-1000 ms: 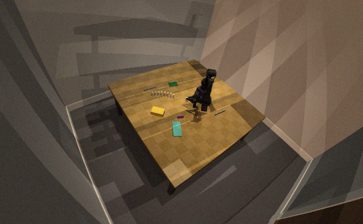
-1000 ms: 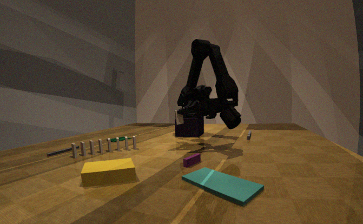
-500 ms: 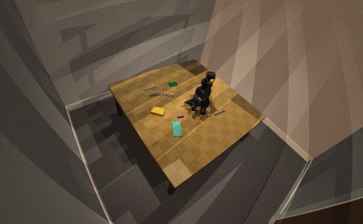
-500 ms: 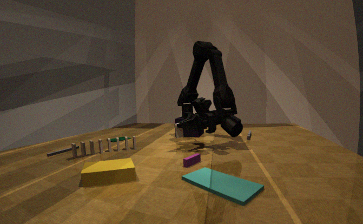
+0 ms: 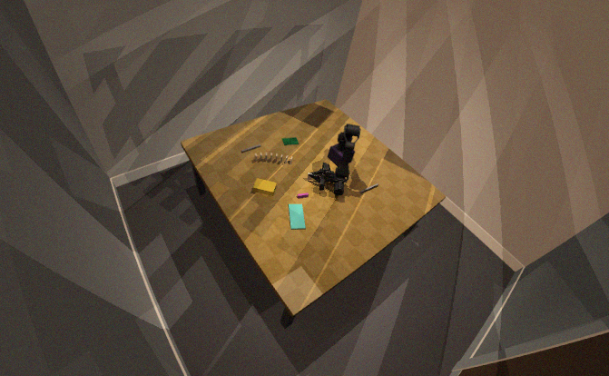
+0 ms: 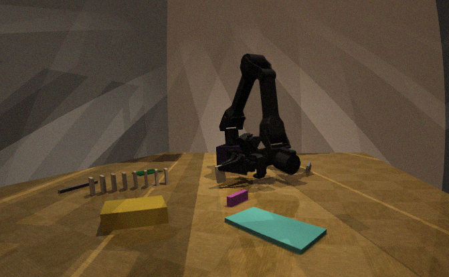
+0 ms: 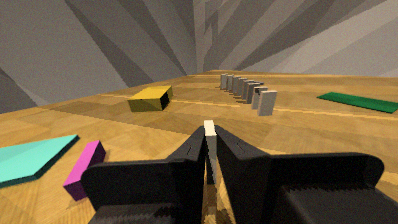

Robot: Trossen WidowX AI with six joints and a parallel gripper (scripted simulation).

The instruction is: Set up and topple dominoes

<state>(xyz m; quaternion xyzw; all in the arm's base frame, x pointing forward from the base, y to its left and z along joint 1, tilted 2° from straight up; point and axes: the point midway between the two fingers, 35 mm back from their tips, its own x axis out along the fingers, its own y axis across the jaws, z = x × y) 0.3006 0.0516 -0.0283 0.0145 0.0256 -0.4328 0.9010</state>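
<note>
The purple block lies 110 mm ahead of my gripper tip, 80 mm to the left of it and 50 mm below it. From my gripper tip the other things lie so: flat teal slab: 230 mm ahead, 160 mm to the left, 50 mm below; green flat piece: 340 mm to the right, 160 mm behind, 60 mm below; yellow block: 250 mm ahead, 100 mm to the right, 40 mm below.
</note>
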